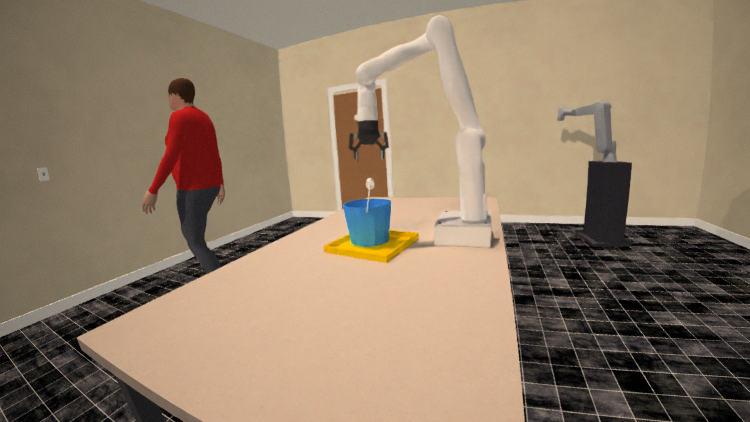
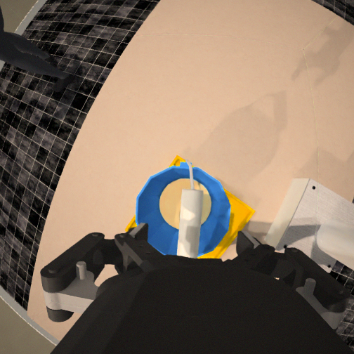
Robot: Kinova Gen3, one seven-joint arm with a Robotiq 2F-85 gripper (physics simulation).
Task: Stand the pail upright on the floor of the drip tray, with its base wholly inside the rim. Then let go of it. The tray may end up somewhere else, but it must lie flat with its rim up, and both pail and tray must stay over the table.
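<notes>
A blue pail stands upright on the yellow drip tray. Its base appears inside the tray's rim, though the far side of the base is hidden. The tray lies flat on the table, rim up. The pail's white handle grip stands up above the pail's mouth on a thin bail. My gripper is wide open and empty, pointing down, with its fingertips above the handle grip and apart from it.
The arm's white base stands on the table, to the right of the tray. A person in a red top is beyond the table's left edge. Another robot arm stands on a dark pedestal off the table at the right.
</notes>
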